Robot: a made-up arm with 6 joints. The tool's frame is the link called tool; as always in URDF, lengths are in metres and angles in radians.
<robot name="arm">
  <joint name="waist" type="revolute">
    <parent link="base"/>
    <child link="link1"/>
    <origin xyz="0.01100 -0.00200 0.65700"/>
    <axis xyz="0 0 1"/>
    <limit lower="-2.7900" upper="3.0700"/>
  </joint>
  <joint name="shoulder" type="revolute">
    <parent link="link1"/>
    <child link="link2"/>
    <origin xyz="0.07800 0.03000 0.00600" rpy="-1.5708 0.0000 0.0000"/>
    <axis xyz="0 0 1"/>
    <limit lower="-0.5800" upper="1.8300"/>
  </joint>
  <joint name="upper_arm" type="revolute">
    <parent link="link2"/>
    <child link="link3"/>
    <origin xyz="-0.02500 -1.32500 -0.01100" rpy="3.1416 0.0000 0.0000"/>
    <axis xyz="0 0 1"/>
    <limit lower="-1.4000" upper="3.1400"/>
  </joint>
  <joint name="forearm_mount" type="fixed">
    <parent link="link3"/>
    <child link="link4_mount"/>
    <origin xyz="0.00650 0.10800 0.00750"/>
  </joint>
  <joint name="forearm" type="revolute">
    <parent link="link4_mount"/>
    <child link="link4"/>
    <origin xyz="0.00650 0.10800 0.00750" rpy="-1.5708 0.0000 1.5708"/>
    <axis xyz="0 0 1"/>
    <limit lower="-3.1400" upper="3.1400"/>
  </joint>
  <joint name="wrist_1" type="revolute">
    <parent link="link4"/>
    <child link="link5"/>
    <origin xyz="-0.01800 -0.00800 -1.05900" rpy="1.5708 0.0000 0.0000"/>
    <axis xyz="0 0 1"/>
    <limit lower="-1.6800" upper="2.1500"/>
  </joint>
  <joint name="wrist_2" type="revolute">
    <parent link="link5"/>
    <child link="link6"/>
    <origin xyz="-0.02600 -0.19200 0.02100" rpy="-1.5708 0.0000 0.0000"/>
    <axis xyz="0 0 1"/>
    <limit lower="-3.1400" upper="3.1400"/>
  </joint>
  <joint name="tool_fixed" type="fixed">
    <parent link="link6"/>
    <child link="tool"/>
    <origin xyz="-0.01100 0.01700 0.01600" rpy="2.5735 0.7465 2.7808"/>
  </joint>
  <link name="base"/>
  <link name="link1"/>
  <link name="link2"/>
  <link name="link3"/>
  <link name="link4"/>
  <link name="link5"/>
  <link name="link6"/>
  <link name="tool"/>
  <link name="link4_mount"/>
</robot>
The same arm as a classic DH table. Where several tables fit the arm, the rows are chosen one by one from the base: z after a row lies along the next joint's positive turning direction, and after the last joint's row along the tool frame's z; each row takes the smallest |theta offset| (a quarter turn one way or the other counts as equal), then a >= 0, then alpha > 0; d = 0 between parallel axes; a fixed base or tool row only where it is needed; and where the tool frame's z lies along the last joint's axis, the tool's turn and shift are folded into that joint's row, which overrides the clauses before.
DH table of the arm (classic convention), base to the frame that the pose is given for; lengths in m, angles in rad. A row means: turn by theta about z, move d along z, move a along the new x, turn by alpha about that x. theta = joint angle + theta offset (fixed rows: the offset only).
base (fixed): a 0.0112, alpha 0, d 0, theta offset -0.1799
waist: a 0.078, alpha -1.5708, d 0.663, theta offset 0.1799
shoulder: a -1.3252, alpha 3.1416, d 0, theta offset 1.5519
upper_arm: a -0.216, alpha 1.5708, d -0.004, theta offset -0.0189
forearm: a 0.018, alpha -1.5708, d -1.072, theta offset 0
wrist_1: a 0.026, alpha 1.5708, d 0.029, theta offset 0
wrist_2: a 0.0199, alpha 2.238, d -0.1789, theta offset -1.1772
tool (fixed): a 0, alpha 0, d -0.0046, theta offset -1.044
Joint limits (rad, base to tool): -2.79..3.07 -0.58..1.83 -1.4..3.14 -3.14..3.14 -1.68..2.15 -3.14..3.14

